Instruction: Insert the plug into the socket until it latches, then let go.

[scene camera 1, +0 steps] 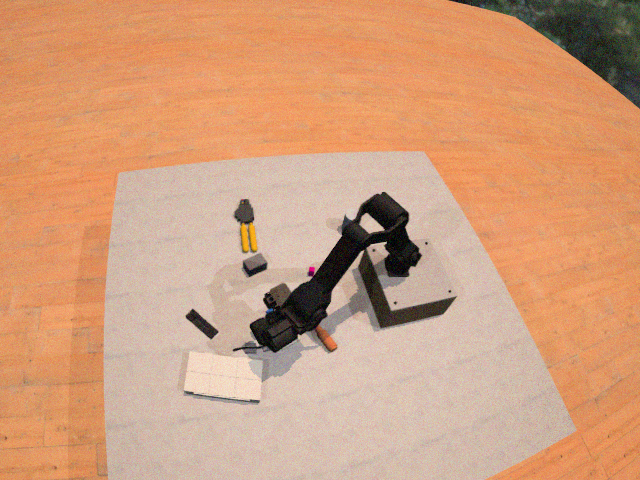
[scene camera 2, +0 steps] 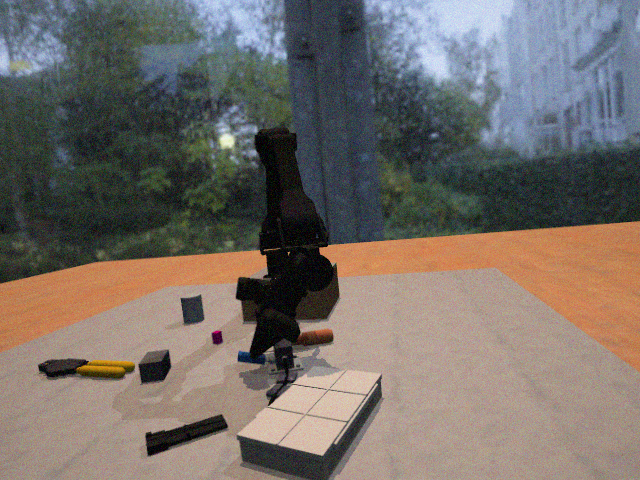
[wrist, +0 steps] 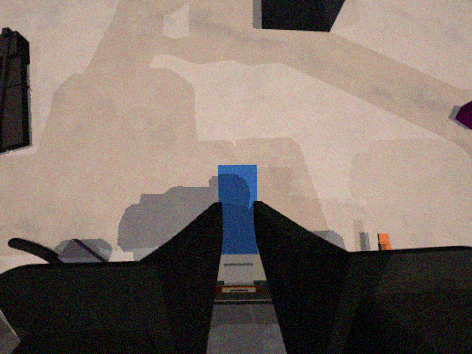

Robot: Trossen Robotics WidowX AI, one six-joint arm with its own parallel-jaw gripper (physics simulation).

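Where they show: gripper, fingertip midpoint: (scene camera 1: pixel 273 316) (scene camera 2: pixel 252 355) (wrist: pixel 237 209); arm's base, link origin: (scene camera 1: pixel 396 267).
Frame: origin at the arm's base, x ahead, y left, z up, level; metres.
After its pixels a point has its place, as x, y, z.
Note:
The plug (scene camera 1: pixel 269 311) {0.356, 0.102, -0.068} (scene camera 2: pixel 251 357) (wrist: pixel 237 231) {0.339, 0.124, -0.077} has a blue body and a pale grey front end. My gripper (scene camera 2: pixel 254 351) {0.345, 0.114, -0.076} (wrist: pixel 237 209) {0.345, 0.114, -0.076} is shut on the blue body, which lies level between the black fingers near the mat. The socket (scene camera 2: pixel 284 355) {0.336, 0.174, -0.075} (wrist: pixel 246 327) {0.316, 0.154, -0.060} is a grey block on a small light base plate, with an orange-edged opening in the wrist view. The plug's pale front points at this opening and is in line with it. Part of the pale front still shows outside; its depth and any latching cannot be told. The arm hides the socket's body in scene camera 1.
A black cable (scene camera 2: pixel 283 383) {0.388, 0.196, -0.098} (wrist: pixel 31 246) {0.440, 0.200, -0.099} runs from the socket's side toward a white tiled box (scene camera 1: pixel 222 376) {0.479, 0.294, -0.070} (scene camera 2: pixel 310 413) {0.505, 0.294, -0.071}. An orange handle (scene camera 1: pixel 325 338) {0.210, 0.179, -0.078} (scene camera 2: pixel 316 337) {0.216, 0.184, -0.086} lies beside the socket. A dark block (scene camera 1: pixel 254 264) {0.397, -0.053, -0.069} (scene camera 2: pixel 154 365) {0.418, -0.043, -0.075}, magenta cube (scene camera 1: pixel 311 271) {0.231, -0.041, -0.081}, black bar (scene camera 1: pixel 201 323) {0.543, 0.133, -0.095} and yellow-handled pliers (scene camera 1: pixel 248 235) {0.415, -0.179, -0.089} lie around.

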